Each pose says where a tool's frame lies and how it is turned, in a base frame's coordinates. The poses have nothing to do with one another.
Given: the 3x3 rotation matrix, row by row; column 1 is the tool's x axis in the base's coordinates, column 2 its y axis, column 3 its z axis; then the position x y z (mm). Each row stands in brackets.
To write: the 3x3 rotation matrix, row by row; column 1 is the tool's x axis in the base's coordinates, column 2 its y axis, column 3 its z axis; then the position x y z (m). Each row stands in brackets. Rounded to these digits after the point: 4 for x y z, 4 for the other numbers.
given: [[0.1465, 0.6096, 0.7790], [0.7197, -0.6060, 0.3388], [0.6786, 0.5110, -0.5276]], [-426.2, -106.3, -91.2]
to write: [[0.1465, 0.6096, 0.7790], [0.7197, -0.6060, 0.3388], [0.6786, 0.5110, -0.5276]], [-0.4262, -0.1063, -0.0912]
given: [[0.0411, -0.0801, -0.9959], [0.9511, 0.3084, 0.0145], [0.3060, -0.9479, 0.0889]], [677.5, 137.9, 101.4]
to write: [[0.0411, -0.0801, -0.9959], [0.9511, 0.3084, 0.0145], [0.3060, -0.9479, 0.0889]], [0.6775, 0.1379, 0.1014]
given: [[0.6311, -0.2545, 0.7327], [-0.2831, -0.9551, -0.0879], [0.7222, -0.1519, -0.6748]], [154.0, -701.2, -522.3]
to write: [[0.6311, -0.2545, 0.7327], [-0.2831, -0.9551, -0.0879], [0.7222, -0.1519, -0.6748]], [0.1540, -0.7012, -0.5223]
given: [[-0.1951, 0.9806, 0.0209], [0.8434, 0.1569, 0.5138], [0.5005, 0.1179, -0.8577]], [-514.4, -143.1, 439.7]
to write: [[-0.1951, 0.9806, 0.0209], [0.8434, 0.1569, 0.5138], [0.5005, 0.1179, -0.8577]], [-0.5144, -0.1431, 0.4397]
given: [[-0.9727, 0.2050, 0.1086], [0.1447, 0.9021, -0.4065], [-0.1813, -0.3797, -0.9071]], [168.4, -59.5, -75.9]
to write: [[-0.9727, 0.2050, 0.1086], [0.1447, 0.9021, -0.4065], [-0.1813, -0.3797, -0.9071]], [0.1684, -0.0595, -0.0759]
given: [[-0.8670, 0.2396, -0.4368], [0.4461, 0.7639, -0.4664], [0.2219, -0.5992, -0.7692]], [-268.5, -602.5, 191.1]
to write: [[-0.8670, 0.2396, -0.4368], [0.4461, 0.7639, -0.4664], [0.2219, -0.5992, -0.7692]], [-0.2685, -0.6025, 0.1911]
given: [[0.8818, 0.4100, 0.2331], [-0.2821, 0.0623, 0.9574], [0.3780, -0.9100, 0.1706]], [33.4, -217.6, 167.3]
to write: [[0.8818, 0.4100, 0.2331], [-0.2821, 0.0623, 0.9574], [0.3780, -0.9100, 0.1706]], [0.0334, -0.2176, 0.1673]
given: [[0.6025, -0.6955, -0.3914], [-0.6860, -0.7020, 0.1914], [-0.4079, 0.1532, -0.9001]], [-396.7, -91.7, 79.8]
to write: [[0.6025, -0.6955, -0.3914], [-0.6860, -0.7020, 0.1914], [-0.4079, 0.1532, -0.9001]], [-0.3967, -0.0917, 0.0798]
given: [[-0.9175, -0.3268, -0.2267], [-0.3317, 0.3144, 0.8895], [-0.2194, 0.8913, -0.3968]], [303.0, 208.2, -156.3]
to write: [[-0.9175, -0.3268, -0.2267], [-0.3317, 0.3144, 0.8895], [-0.2194, 0.8913, -0.3968]], [0.3030, 0.2082, -0.1563]
